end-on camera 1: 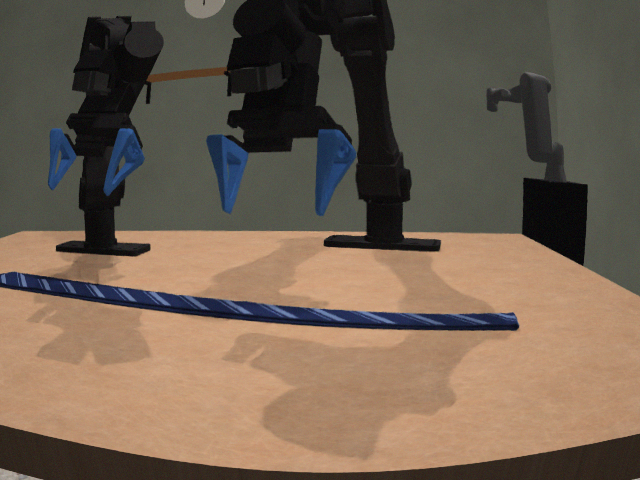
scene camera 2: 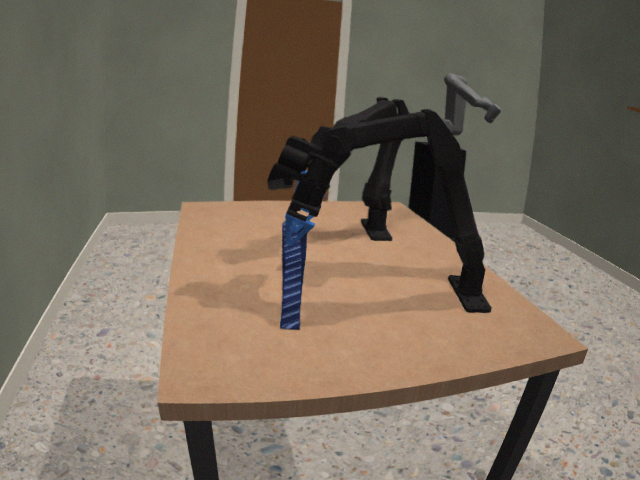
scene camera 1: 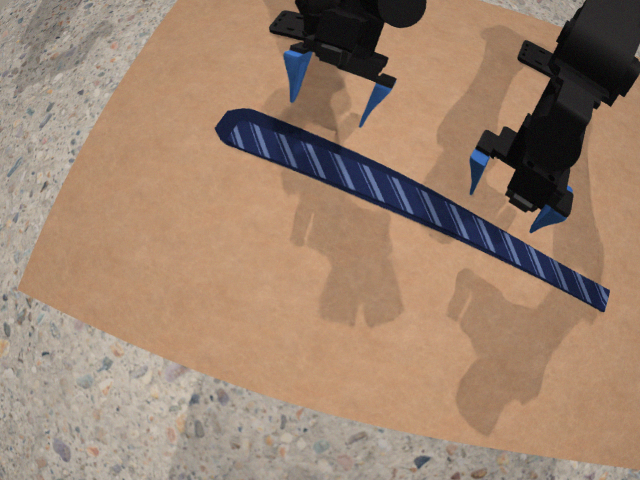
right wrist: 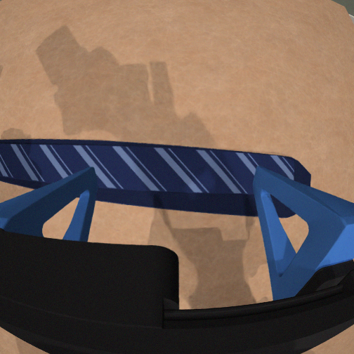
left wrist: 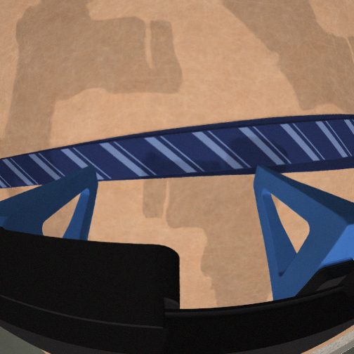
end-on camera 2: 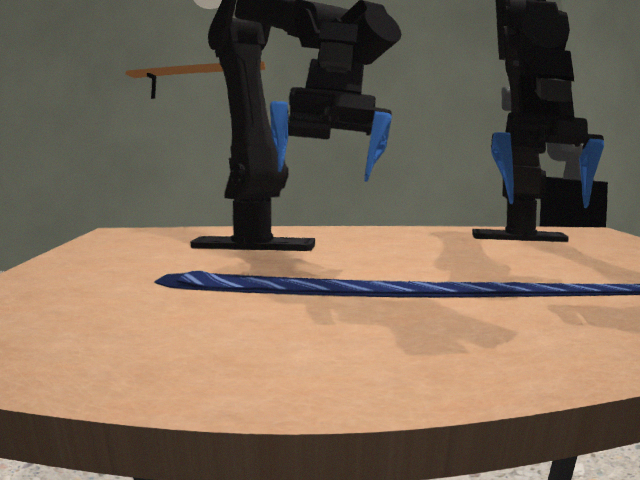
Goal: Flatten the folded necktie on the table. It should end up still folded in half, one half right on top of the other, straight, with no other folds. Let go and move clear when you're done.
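The dark blue necktie (scene camera 1: pixel 382 188) (scene camera 2: pixel 293 279) (end-on camera 1: pixel 289 314) (end-on camera 2: pixel 361 287) (left wrist: pixel 125 157) (right wrist: pixel 135 167) lies low and lengthwise, with a slight bow. Its striped upper half lies along the plain dark lower half. The lower half shows along one long edge and around the wide tip, at the left in scene camera 1. No cross fold or raised loop shows. My left gripper (scene camera 1: pixel 501 212) (end-on camera 1: pixel 273 213) (end-on camera 2: pixel 549 205) (left wrist: pixel 175 174) is open and empty, above the table near the narrower part. My right gripper (scene camera 1: pixel 326 114) (end-on camera 1: pixel 79 192) (end-on camera 2: pixel 323 176) (right wrist: pixel 174 175) is open and empty, raised near the wide part.
The wooden table (scene camera 1: pixel 155 258) (scene camera 2: pixel 232 372) (end-on camera 1: pixel 155 413) (end-on camera 2: pixel 206 372) carries both arms' black base plates (end-on camera 1: pixel 382 243) (end-on camera 2: pixel 253 243). Arm shadows cross the table top. A grey arm (scene camera 2: pixel 454 100) (end-on camera 1: pixel 535 118) stands on a black stand beyond the table.
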